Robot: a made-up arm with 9 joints. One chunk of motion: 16 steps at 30 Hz.
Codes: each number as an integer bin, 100 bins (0 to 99) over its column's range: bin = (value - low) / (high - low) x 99, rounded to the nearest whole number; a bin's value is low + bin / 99 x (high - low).
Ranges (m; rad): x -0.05..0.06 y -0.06..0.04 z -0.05..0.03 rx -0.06..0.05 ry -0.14..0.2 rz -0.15..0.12
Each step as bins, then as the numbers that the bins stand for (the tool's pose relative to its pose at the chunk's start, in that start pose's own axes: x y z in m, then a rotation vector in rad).
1 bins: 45 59 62 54 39 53
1 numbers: 0.0000 -0.0004 0.0001 0.0000 -0.0061 -0.0055
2 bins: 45 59 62 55 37 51
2 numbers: 0.0000 -0.0004 0.0001 0.0011 -0.0129 -0.0109
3 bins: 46 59 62 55 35 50
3 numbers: 0.0011 -0.0004 0.0001 0.0011 -0.0198 -0.0136
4 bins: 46 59 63 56 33 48
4 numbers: 0.0011 -0.0004 0.0009 0.0022 -0.0267 -0.0191
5 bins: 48 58 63 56 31 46
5 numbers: 0.0033 -0.0014 0.0009 0.0022 -0.0335 -0.0245
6 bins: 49 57 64 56 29 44
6 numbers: 0.0044 -0.0024 0.0017 0.0022 -0.0404 -0.0300
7 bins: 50 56 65 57 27 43
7 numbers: 0.0056 -0.0034 0.0025 0.0033 -0.0473 -0.0327
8 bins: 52 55 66 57 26 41
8 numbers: 0.0078 -0.0044 0.0033 0.0033 -0.0507 -0.0382
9 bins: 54 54 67 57 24 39
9 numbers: 0.0100 -0.0055 0.0041 0.0033 -0.0576 -0.0436
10 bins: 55 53 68 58 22 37
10 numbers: 0.0111 -0.0065 0.0049 0.0044 -0.0644 -0.0491
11 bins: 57 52 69 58 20 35
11 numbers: 0.0133 -0.0075 0.0058 0.0044 -0.0713 -0.0545
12 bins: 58 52 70 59 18 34
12 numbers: 0.0144 -0.0075 0.0066 0.0056 -0.0782 -0.0573
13 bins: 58 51 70 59 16 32
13 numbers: 0.0144 -0.0085 0.0066 0.0056 -0.0851 -0.0627
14 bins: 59 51 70 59 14 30
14 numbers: 0.0156 -0.0085 0.0066 0.0056 -0.0919 -0.0682
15 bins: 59 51 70 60 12 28
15 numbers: 0.0156 -0.0085 0.0066 0.0067 -0.0988 -0.0736
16 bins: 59 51 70 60 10 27
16 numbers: 0.0156 -0.0085 0.0066 0.0067 -0.1057 -0.0764
